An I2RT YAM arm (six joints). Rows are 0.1 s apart.
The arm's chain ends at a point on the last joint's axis. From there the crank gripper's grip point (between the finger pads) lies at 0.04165 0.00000 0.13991 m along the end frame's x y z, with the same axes.
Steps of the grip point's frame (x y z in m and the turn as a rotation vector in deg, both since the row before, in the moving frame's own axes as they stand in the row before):
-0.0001, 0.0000, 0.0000, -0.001, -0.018, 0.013
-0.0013, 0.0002, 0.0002, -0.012, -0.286, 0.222
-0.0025, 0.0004, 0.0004, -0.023, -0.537, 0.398
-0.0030, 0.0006, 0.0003, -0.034, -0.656, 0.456
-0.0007, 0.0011, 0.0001, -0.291, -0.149, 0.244
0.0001, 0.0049, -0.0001, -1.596, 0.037, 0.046
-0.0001, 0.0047, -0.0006, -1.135, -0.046, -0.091
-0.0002, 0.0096, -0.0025, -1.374, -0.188, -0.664
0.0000, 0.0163, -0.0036, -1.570, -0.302, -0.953
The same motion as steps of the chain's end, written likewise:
-0.0001, 0.0000, 0.0000, -0.001, -0.018, 0.013
-0.0006, 0.0000, 0.0000, -0.012, -0.286, 0.222
-0.0012, 0.0001, 0.0000, -0.023, -0.537, 0.398
-0.0014, 0.0002, -0.0002, -0.034, -0.656, 0.456
-0.0003, 0.0002, 0.0000, -0.291, -0.149, 0.244
0.0000, 0.0010, 0.0000, -1.596, 0.037, 0.046
0.0000, 0.0020, -0.0006, -1.135, -0.046, -0.091
0.0002, 0.0067, -0.0026, -1.374, -0.188, -0.664
0.0007, 0.0132, -0.0038, -1.570, -0.302, -0.953

